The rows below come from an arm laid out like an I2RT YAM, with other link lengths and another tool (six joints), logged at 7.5 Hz.
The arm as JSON. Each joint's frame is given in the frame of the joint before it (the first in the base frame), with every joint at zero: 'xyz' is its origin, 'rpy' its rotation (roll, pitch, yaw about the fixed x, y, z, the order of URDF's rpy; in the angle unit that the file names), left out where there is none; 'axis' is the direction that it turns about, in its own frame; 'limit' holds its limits. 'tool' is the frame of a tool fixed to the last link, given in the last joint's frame.
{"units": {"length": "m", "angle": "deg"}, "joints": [
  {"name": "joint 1", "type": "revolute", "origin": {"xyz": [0.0, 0.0, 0.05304]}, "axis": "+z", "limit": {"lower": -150.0, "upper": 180.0}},
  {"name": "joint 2", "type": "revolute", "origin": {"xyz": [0.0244, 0.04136, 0.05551], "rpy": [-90.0, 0.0, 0.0]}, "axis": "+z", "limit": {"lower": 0.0, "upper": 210.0}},
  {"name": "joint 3", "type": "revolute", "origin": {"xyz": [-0.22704, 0.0, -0.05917], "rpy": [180.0, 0.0, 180.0]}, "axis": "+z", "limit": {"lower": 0.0, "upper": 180.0}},
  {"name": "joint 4", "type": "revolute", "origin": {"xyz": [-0.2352, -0.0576, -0.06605], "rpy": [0.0, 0.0, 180.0]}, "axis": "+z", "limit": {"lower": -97.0, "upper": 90.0}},
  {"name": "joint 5", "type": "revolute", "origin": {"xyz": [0.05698, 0.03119, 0.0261], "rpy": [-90.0, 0.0, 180.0]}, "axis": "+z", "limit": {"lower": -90.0, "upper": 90.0}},
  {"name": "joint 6", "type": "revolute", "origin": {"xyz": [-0.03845, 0.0, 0.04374], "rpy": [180.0, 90.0, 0.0]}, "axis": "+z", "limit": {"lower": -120.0, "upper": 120.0}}
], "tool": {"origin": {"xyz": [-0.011, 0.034, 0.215], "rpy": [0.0, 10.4, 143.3]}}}
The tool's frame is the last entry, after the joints.
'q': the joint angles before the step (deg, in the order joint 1, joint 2, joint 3, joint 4, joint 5, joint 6). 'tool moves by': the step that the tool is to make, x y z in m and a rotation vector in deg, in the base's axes. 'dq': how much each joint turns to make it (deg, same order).
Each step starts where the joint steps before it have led.
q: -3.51 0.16 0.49 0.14 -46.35 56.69
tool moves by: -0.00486 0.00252 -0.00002 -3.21 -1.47 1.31
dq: 0.00 0.03 1.49 -3.14 -1.29 -4.58
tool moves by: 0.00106 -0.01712 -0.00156 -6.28 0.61 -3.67
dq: 0.00 0.85 6.03 -11.54 4.15 -8.58
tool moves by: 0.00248 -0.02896 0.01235 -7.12 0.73 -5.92
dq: 0.01 3.85 9.42 -10.89 7.12 -7.80
